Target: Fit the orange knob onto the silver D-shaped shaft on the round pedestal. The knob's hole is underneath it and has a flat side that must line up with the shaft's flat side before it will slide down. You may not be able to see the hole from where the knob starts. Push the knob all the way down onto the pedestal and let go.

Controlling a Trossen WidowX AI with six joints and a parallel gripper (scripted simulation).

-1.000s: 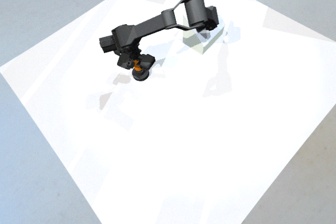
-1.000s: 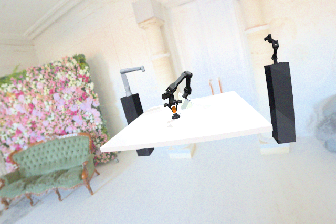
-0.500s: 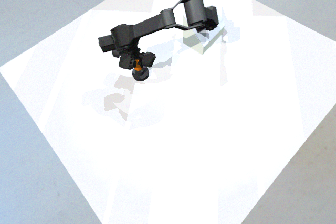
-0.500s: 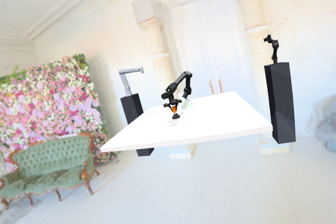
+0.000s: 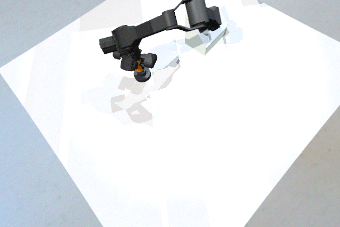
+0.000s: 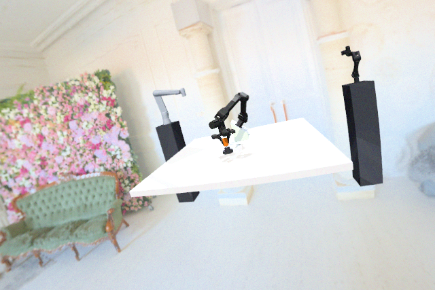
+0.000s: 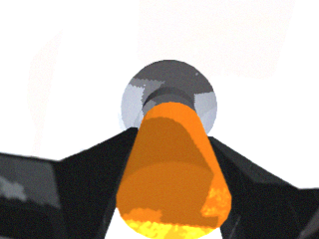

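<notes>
My gripper tip is now 30 mm below the orange knob. The rest, counted from my gripper tip: dark round pedestal (40 mm below).
</notes>
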